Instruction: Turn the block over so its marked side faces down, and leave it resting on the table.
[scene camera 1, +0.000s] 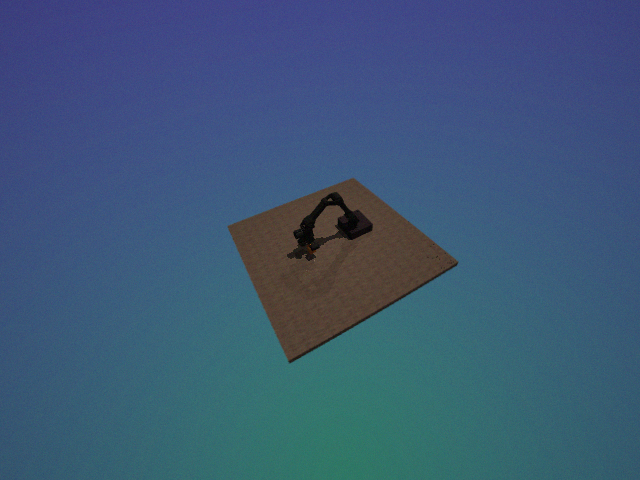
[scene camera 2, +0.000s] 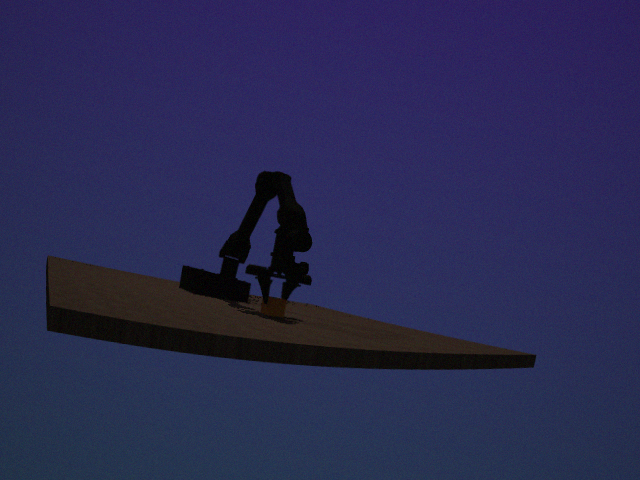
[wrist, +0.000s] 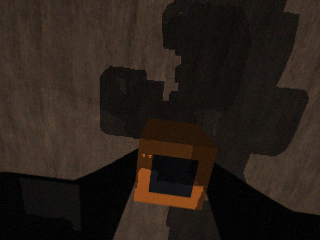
Observation:
In view: my gripper (scene camera 2: 273, 305).
My gripper shows as well in the wrist view (wrist: 171, 158).

